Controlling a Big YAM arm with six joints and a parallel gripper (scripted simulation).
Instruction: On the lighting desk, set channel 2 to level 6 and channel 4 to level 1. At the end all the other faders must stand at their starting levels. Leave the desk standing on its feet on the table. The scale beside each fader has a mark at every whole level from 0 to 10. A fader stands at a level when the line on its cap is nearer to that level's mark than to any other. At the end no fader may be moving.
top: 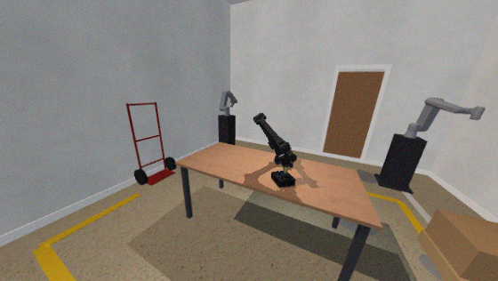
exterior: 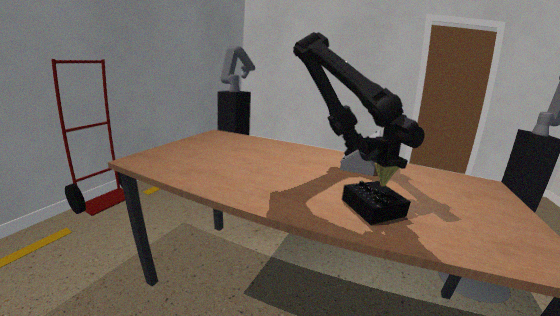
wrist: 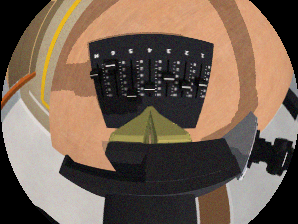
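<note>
My hand is 2 cm short of the fader cap, 2 cm to the left of it and 2 cm above it.
</note>
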